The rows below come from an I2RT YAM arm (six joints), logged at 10 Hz.
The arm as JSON. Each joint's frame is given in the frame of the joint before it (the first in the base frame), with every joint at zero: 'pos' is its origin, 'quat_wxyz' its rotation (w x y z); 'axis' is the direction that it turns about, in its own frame. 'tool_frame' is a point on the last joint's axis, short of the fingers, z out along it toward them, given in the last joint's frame.
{
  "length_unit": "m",
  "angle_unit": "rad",
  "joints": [
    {
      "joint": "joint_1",
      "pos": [
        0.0,
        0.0,
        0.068
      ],
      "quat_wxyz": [
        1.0,
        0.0,
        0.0,
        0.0
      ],
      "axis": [
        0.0,
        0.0,
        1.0
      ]
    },
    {
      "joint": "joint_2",
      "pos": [
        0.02,
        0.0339,
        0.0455
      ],
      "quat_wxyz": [
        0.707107,
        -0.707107,
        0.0,
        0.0
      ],
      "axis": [
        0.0,
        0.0,
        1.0
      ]
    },
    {
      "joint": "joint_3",
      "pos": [
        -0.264,
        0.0,
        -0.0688
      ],
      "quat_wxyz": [
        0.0,
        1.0,
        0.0,
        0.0
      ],
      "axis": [
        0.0,
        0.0,
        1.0
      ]
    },
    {
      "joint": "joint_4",
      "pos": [
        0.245,
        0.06,
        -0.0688
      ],
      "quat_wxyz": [
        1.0,
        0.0,
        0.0,
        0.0
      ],
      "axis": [
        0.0,
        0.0,
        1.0
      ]
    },
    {
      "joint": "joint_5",
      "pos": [
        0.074,
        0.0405,
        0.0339
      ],
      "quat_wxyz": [
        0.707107,
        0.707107,
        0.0,
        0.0
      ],
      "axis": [
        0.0,
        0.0,
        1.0
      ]
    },
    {
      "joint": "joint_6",
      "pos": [
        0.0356,
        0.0,
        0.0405
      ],
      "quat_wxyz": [
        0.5,
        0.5,
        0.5,
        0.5
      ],
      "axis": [
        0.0,
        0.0,
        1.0
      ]
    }
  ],
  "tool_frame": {
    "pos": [
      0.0,
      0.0,
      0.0
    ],
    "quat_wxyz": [
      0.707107,
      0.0,
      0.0,
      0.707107
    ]
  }
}
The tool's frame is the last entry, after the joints.
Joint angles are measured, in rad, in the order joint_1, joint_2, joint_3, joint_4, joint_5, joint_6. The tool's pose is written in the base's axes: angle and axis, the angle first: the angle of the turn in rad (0 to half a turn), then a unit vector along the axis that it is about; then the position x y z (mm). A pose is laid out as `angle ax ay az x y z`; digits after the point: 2 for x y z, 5 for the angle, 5 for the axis.
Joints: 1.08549, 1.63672, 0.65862, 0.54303, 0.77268, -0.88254
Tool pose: 2.02956 -0.63351 0.70775 -0.31266 168.57 266.36 165.30
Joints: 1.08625, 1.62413, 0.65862, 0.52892, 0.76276, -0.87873
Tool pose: 2.02809 -0.63640 0.70765 -0.30697 167.66 265.69 167.62
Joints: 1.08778, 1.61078, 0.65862, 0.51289, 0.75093, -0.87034
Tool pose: 2.02590 -0.63907 0.70867 -0.29894 166.44 265.06 169.95
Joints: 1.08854, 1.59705, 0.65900, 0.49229, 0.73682, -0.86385
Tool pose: 2.02781 -0.64333 0.70817 -0.29090 165.32 264.22 172.05
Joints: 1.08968, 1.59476, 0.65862, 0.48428, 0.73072, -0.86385
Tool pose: 2.03224 -0.64683 0.70606 -0.28825 164.67 264.10 171.82
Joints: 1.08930, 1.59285, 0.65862, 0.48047, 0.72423, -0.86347
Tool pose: 2.03320 -0.64903 0.70520 -0.28539 164.55 263.99 171.96
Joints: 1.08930, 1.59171, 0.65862, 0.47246, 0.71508, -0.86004
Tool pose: 2.03742 -0.65213 0.70422 -0.28071 164.23 263.90 171.47
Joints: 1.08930, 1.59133, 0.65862, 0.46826, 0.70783, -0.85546
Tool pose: 2.03883 -0.65374 0.70446 -0.27633 164.03 263.94 171.13
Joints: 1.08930, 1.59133, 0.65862, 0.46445, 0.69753, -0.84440
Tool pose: 2.03826 -0.65438 0.70683 -0.26867 163.80 264.11 170.68
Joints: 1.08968, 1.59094, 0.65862, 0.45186, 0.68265, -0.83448
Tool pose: 2.04532 -0.65816 0.70665 -0.25976 163.20 264.09 169.50
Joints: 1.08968, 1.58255, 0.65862, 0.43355, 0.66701, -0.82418
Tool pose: 2.05056 -0.66142 0.70703 -0.25027 162.33 263.37 170.11
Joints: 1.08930, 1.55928, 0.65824, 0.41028, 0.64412, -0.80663
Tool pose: 2.04532 -0.66303 0.71094 -0.23441 160.87 261.72 174.36
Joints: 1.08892, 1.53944, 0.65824, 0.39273, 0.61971, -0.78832
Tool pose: 2.03803 -0.66431 0.71521 -0.21717 159.59 260.53 178.20
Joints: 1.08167, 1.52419, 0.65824, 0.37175, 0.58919, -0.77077
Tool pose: 2.04022 -0.66572 0.71893 -0.19988 159.99 258.48 180.33
